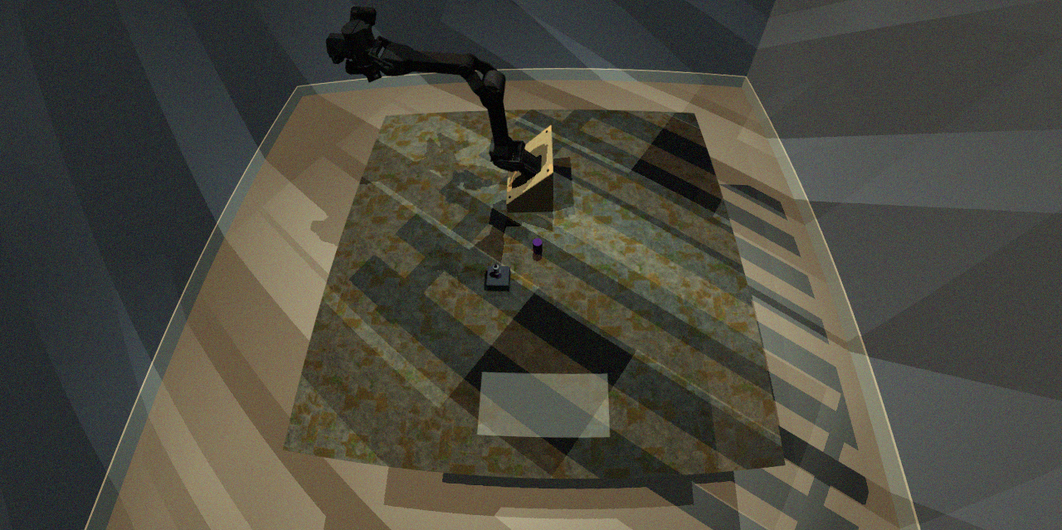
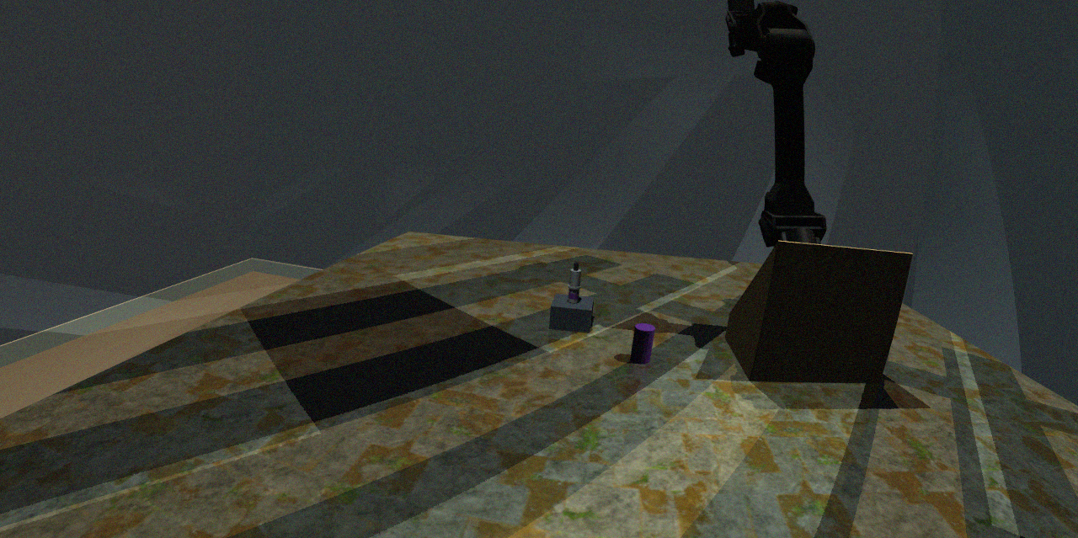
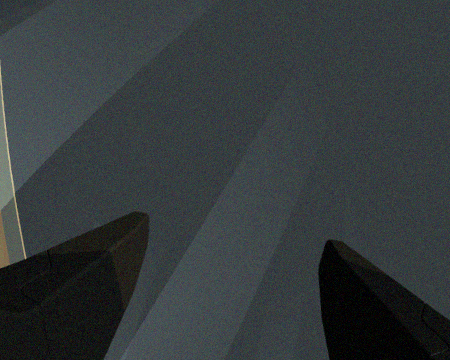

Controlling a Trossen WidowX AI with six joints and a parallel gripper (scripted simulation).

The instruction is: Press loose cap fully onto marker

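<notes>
My gripper tip is 36 cm short of the purple cap, 50 cm to the right of it and 54 cm above it. From my gripper tip the other things lie so: grey holder block 47 cm ahead, 39 cm to the left, 54 cm below.
</notes>
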